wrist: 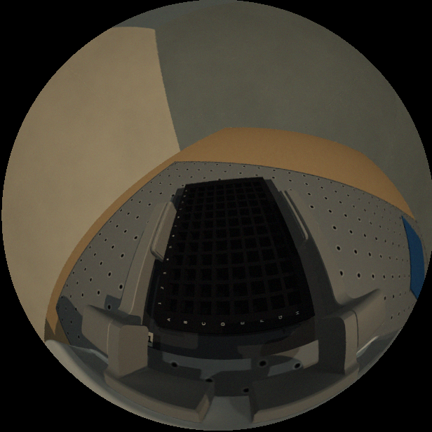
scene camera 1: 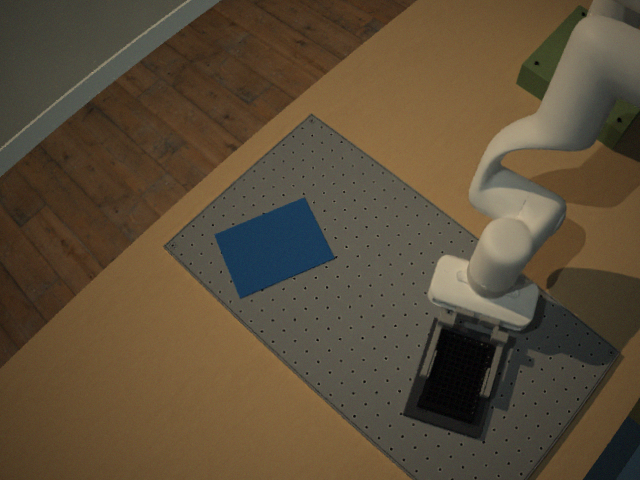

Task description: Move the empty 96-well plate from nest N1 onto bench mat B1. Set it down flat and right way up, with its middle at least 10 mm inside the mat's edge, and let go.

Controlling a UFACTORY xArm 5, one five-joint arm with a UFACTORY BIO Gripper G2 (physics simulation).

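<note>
The black 96-well plate lies level and right way up in the dark grey nest N1, its empty-looking wells facing up. My gripper is shut on the plate, with one finger pad against each long side. The plate's lower edges are dark and hard to make out. The blue bench mat B1 lies flat at the left in the scene view, well apart from the plate. Part of the mat shows at the right edge of the wrist view.
A grey perforated board lies under the nest and mat, on the tan table. Green blocks stand near the arm at the upper right. A blue object shows at the lower right corner.
</note>
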